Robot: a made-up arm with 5 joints.
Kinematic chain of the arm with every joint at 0, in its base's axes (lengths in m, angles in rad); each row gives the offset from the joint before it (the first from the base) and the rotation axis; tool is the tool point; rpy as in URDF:
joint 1: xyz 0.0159 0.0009 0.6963 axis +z
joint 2: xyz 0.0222 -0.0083 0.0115 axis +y
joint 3: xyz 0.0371 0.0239 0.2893 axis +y
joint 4: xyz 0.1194 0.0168 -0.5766 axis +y
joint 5: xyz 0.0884 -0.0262 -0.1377 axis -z
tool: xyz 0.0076 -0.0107 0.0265 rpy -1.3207 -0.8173 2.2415
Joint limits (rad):
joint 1: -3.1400..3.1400
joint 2: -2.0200..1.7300
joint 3: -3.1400..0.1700
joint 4: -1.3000..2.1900
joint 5: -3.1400..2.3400
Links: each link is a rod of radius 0.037 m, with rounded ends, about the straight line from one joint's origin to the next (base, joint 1, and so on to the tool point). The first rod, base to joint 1, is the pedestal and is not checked.
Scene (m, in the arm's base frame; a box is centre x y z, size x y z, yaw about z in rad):
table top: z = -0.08
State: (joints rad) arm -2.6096 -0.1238 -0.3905 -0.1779 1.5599
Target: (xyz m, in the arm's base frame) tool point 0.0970 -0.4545 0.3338
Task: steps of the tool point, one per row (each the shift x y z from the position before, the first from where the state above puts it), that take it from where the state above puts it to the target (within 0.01 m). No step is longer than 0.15 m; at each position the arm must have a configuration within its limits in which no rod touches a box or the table.
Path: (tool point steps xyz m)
1: 0.0869 -0.0977 -0.0386
2: 0.1076 -0.0699 -0.0381
3: 0.1193 -0.0378 -0.0375
4: 0.1212 -0.0042 -0.0367
5: 0.1137 0.0277 -0.0355

